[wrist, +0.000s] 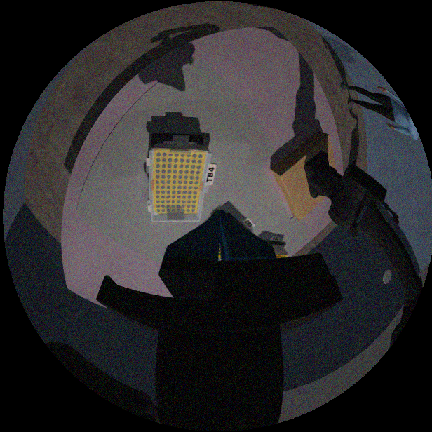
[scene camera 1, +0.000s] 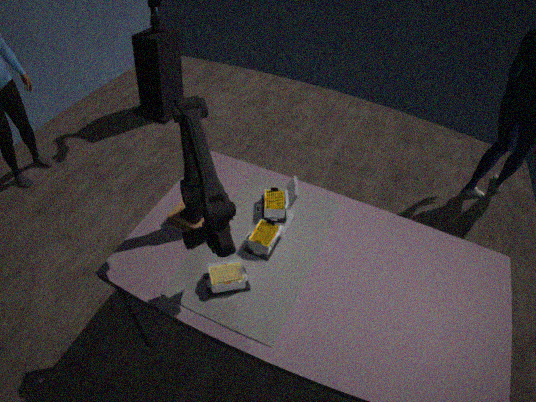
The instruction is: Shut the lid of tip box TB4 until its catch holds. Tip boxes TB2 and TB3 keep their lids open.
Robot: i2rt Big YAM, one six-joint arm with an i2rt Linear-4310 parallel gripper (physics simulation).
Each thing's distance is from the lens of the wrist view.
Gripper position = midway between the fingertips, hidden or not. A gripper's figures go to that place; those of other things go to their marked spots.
my gripper [wrist: 219,215]: 13 cm
clear lid [wrist: 177,177]: 21 cm
grey-green mat [wrist: 193,99]: 28 cm
The marked spots on the clear lid and the grey-green mat are 15 cm apart.
